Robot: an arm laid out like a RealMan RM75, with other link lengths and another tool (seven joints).
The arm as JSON. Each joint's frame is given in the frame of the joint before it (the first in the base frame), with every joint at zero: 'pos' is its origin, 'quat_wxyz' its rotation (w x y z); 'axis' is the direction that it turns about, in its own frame. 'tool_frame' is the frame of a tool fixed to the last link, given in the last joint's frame.
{
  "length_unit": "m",
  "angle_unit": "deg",
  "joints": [
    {
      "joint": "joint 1",
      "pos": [
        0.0,
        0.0,
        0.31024
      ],
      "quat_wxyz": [
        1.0,
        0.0,
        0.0,
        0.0
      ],
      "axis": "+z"
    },
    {
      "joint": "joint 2",
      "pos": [
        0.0,
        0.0,
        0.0
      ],
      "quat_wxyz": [
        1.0,
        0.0,
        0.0,
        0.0
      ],
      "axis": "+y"
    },
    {
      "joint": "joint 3",
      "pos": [
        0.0,
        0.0,
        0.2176
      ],
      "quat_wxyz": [
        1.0,
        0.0,
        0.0,
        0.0
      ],
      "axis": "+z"
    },
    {
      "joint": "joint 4",
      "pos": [
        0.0,
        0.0,
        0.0
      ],
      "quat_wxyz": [
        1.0,
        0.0,
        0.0,
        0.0
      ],
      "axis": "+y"
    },
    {
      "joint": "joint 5",
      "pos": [
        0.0,
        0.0,
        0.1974
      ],
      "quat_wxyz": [
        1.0,
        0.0,
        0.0,
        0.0
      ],
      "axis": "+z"
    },
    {
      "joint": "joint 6",
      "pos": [
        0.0,
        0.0,
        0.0
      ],
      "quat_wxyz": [
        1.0,
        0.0,
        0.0,
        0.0
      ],
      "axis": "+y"
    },
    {
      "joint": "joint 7",
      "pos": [
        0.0,
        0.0,
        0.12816
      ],
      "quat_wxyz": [
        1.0,
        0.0,
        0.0,
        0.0
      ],
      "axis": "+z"
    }
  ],
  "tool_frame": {
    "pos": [
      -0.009,
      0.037,
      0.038
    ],
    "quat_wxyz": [
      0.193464,
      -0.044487,
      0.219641,
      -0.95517
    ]
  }
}
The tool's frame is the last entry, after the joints.
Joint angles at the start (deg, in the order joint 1, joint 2, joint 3, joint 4, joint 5, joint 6, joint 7):
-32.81 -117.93 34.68 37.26 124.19 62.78 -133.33
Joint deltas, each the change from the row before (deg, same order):
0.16 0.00 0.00 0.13 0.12 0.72 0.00
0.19 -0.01 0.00 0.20 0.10 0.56 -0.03
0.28 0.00 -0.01 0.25 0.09 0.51 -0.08
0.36 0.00 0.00 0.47 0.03 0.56 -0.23
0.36 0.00 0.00 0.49 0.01 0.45 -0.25
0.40 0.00 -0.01 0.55 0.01 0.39 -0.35
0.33 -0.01 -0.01 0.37 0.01 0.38 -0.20
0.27 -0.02 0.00 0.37 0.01 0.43 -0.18
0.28 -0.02 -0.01 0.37 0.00 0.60 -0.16
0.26 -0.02 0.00 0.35 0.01 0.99 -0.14
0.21 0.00 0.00 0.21 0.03 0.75 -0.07
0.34 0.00 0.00 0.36 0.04 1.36 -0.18
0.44 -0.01 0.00 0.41 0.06 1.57 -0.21
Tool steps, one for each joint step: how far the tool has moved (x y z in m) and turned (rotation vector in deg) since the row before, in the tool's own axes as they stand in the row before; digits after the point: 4 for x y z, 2 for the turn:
0.0014 -0.0005 -0.0014 0.50 0.28 0.17
0.0011 0.0000 -0.0012 0.31 0.20 0.11
0.0013 0.0007 -0.0013 0.19 0.21 0.01
0.0007 0.0012 -0.0017 0.12 0.13 -0.10
0.0005 0.0015 -0.0015 0.02 0.08 -0.14
0.0003 0.0019 -0.0015 -0.09 0.08 -0.24
0.0008 0.0012 -0.0013 0.02 0.12 -0.15
0.0005 0.0007 -0.0013 0.11 0.10 -0.08
0.0008 0.0004 -0.0016 0.26 0.15 -0.06
0.0012 -0.0006 -0.0022 0.64 0.28 0.04
0.0012 -0.0003 -0.0017 0.48 0.26 0.05
0.0020 -0.0008 -0.0030 0.91 0.48 0.06
0.0027 -0.0009 -0.0035 1.02 0.61 0.04

